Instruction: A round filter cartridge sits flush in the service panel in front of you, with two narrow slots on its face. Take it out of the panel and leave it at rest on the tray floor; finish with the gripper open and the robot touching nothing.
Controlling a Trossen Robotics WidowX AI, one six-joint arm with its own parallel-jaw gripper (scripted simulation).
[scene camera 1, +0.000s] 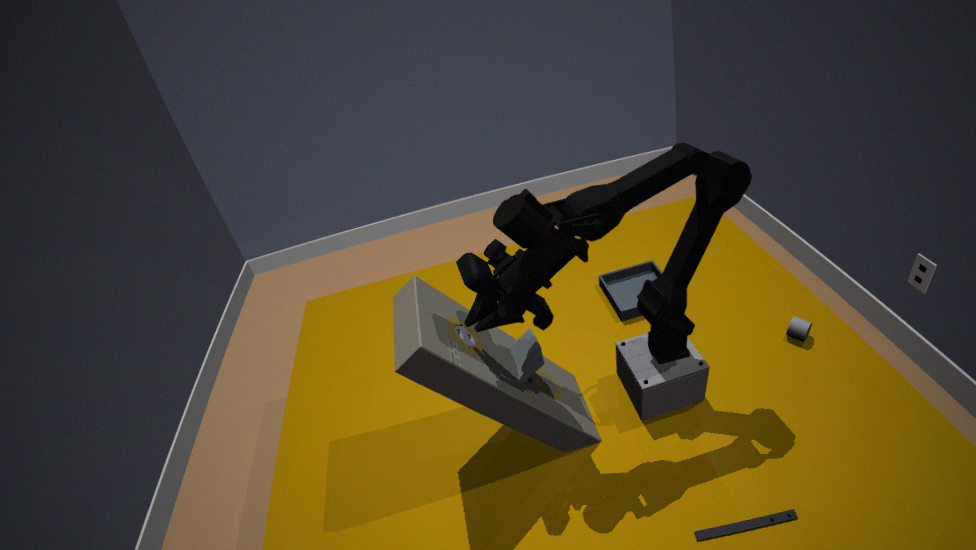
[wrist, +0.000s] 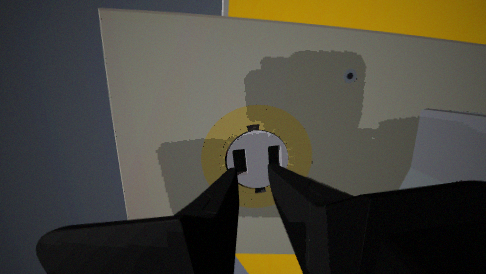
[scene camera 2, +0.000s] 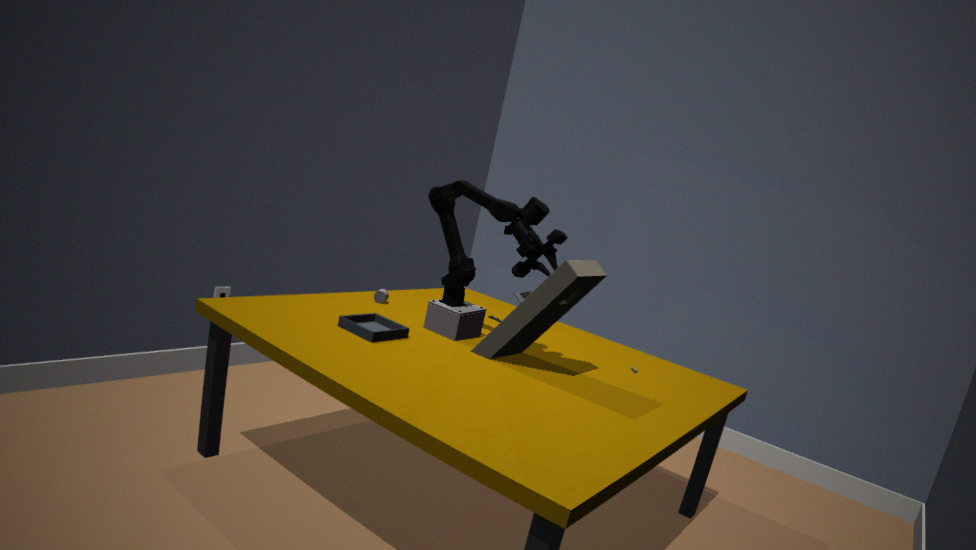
Path:
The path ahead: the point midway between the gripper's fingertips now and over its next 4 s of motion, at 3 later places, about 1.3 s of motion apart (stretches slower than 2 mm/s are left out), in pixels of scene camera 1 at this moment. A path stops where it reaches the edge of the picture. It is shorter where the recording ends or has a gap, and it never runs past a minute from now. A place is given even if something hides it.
My gripper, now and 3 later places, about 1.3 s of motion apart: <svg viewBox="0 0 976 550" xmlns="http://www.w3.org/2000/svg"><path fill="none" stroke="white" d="M470 327L466 335L461 338L499 318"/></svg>

